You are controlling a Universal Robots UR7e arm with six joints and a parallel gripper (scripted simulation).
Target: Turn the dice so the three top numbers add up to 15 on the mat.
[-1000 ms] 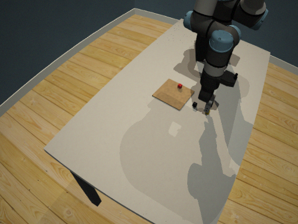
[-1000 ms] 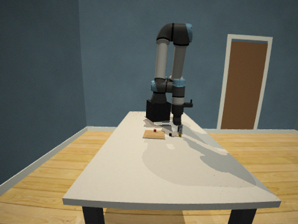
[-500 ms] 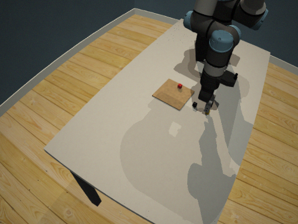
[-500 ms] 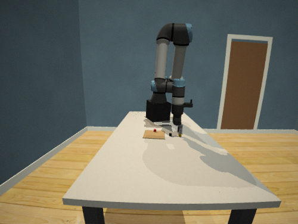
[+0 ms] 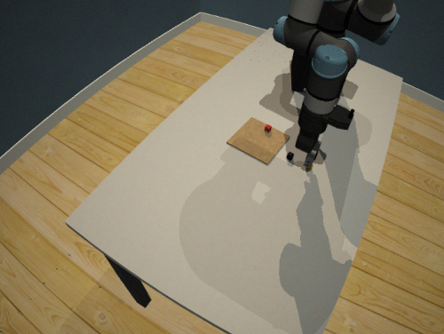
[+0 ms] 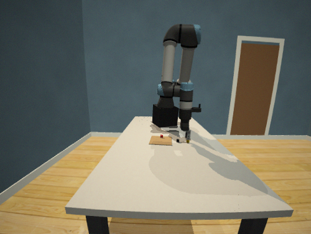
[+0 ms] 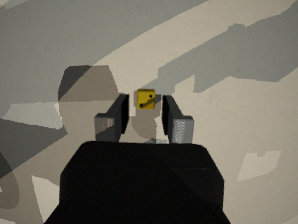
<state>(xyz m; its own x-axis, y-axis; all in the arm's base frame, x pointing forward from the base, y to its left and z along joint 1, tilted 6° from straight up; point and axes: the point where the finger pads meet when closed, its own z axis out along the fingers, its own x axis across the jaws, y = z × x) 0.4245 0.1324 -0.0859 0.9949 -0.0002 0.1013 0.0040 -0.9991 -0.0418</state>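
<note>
Right now the yellow die is 3 cm below my hand. Round my hand: black die (1 cm behind, 6 cm to the right, 3 cm below); red die (7 cm behind, 16 cm to the right, 3 cm below); brown mat (2 cm behind, 17 cm to the right, 4 cm below).
</note>
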